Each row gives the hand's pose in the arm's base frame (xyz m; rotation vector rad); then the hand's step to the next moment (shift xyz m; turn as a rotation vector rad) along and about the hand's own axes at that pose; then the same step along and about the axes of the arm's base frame.
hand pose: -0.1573 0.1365 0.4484 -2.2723 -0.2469 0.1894
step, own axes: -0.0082 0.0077 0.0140 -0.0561 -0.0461 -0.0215
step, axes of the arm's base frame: -0.0101 0.0033 -0.0145 -0.0550 0.0005 0.0520
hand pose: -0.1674 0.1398 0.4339 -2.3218 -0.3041 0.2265
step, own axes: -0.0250 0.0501 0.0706 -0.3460 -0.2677 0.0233
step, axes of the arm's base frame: -0.0343 0.0069 -0.0830 -0.3765 0.0979 0.2014
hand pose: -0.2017 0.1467 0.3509 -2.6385 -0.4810 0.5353
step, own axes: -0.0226 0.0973 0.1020 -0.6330 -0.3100 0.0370
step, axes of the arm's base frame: -0.0395 -0.0605 -0.1231 -0.6418 0.0229 0.2928
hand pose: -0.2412 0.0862 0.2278 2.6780 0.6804 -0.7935
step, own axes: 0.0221 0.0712 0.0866 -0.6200 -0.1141 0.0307
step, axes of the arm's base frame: 0.0140 -0.0853 -0.0748 -0.5303 -0.1374 0.3135
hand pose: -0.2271 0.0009 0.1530 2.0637 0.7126 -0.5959
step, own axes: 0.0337 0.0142 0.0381 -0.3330 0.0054 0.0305
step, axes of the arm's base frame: 0.0282 -0.0297 -0.0334 -0.2421 -0.1173 0.1988
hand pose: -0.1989 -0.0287 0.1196 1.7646 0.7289 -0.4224
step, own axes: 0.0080 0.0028 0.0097 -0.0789 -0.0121 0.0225
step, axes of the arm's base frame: 0.0086 -0.0076 -0.0059 -0.0650 -0.0398 0.0326
